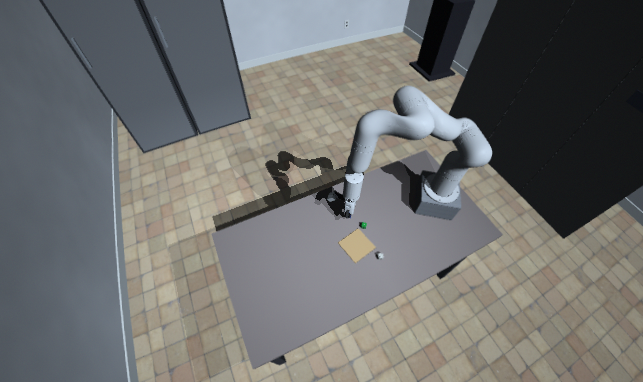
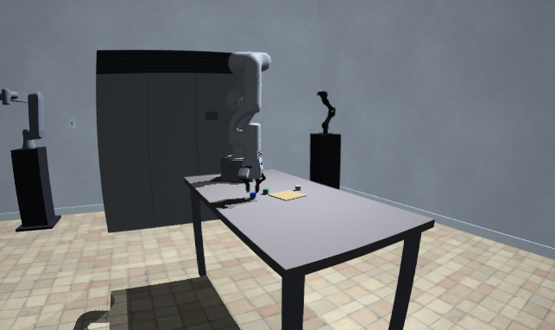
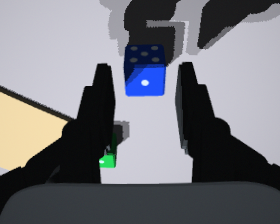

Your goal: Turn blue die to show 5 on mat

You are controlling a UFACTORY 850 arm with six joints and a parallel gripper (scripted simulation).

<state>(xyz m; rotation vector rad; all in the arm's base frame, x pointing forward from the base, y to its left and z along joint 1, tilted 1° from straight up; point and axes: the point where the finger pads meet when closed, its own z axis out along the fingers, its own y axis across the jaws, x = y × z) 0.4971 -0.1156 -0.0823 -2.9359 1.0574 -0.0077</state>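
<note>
The blue die lies 4 cm below my hand. Round my hand: white die: 4 cm behind, 28 cm to the left, 4 cm below; green die: 5 cm behind, 9 cm to the left, 4 cm below; mat: 4 cm ahead, 17 cm to the left, 5 cm below.
</note>
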